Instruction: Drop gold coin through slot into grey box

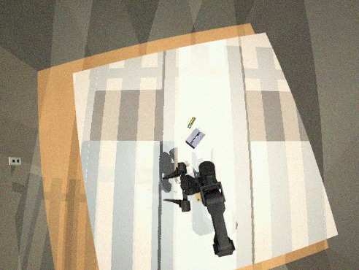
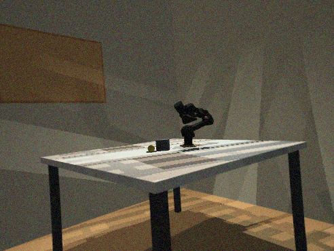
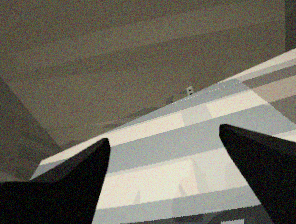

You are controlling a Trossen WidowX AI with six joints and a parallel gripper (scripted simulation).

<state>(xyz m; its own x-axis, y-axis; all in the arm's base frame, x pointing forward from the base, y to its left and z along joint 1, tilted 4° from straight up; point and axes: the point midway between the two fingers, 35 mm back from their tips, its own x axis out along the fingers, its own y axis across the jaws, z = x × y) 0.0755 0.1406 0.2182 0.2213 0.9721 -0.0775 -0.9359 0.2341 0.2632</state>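
Right now my gripper tip is 260 mm short of the gold coin, 240 mm to the left of it and 190 mm above it.
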